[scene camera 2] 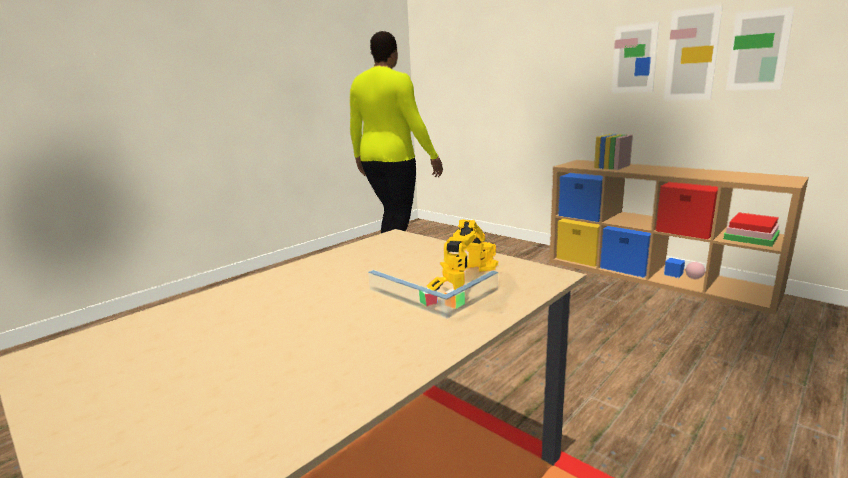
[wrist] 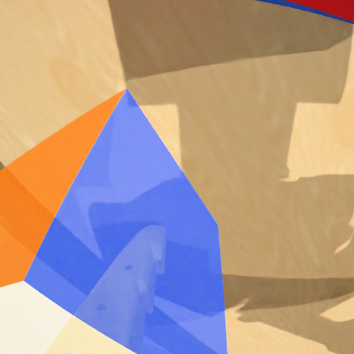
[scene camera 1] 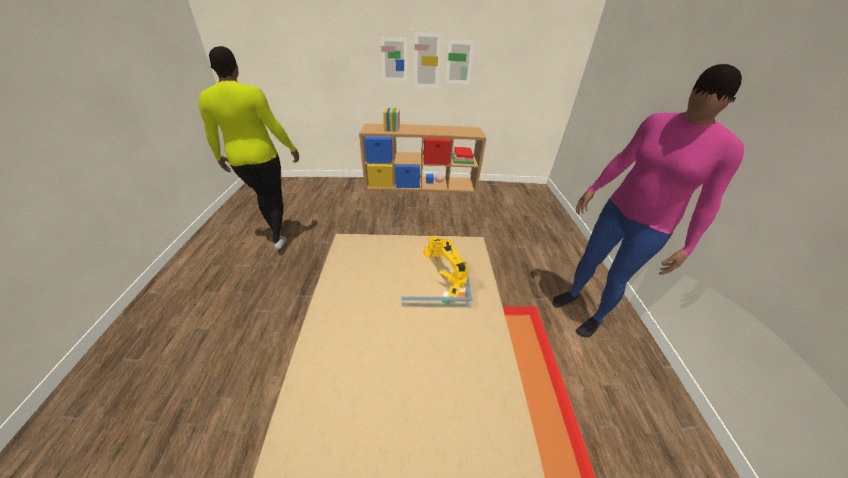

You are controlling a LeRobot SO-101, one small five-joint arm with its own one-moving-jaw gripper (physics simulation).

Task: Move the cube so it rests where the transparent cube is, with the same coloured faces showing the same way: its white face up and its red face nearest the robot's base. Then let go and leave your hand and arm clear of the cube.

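Seen in the pictures: arm's base, link origin: (scene camera 2: 477,267) (scene camera 1: 433,254).
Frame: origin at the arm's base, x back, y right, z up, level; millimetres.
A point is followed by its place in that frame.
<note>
The cube (scene camera 1: 445,299) {y -39, x -348, z 60 mm} (scene camera 2: 428,297) {y -97, x -353, z 45 mm} shows a green and a red face in the scene camera 2 view. A red face with a thin blue edge shows at the wrist view's top right; I cannot tell for sure that it is the cube. The transparent cube (scene camera 1: 462,292) (scene camera 2: 455,298) (wrist: 165,165) stands close beside the cube, in the wall corner; its orange, blue and white faces show in the wrist view. My gripper (scene camera 1: 449,284) {y -114, x -256, z 5 mm} (scene camera 2: 446,287) {y -114, x -256, z 5 mm} is fully open and empty, low over the two cubes. One notched jaw shows through the blue face. The cube's top is mostly hidden.
Two low see-through walls with blue top edges (scene camera 1: 424,298) {y 54, x -344, z 60 mm} (scene camera 2: 403,282) {y 8, x -345, z 60 mm} meet in a corner around the cubes, on the side away from the base. The arm (scene camera 1: 456,261) {y -86, x -229, z 181 mm} (scene camera 2: 456,252) {y -120, x -256, z 157 mm} reaches over from its base on the table (scene camera 1: 391,380) {y 180, x -682, z 0 mm} (scene camera 2: 237,368) {y 56, x -839, z 0 mm}. Two people stand beyond the table.
</note>
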